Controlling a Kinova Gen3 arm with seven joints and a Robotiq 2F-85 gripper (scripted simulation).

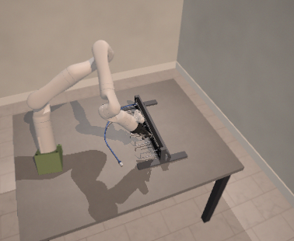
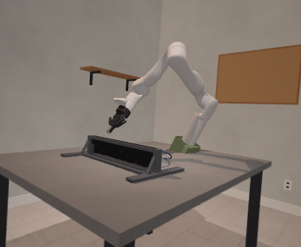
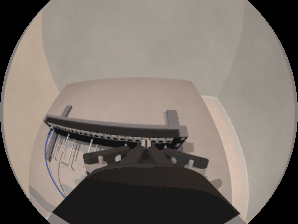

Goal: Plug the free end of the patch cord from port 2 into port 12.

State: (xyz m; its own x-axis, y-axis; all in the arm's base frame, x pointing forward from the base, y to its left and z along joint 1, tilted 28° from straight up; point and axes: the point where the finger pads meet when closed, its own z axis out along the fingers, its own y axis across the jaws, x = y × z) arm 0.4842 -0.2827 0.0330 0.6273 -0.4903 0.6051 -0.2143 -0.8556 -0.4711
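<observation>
The white plug is 18 cm behind my hand, 13 cm below it and 1 cm to the right of it.
</observation>
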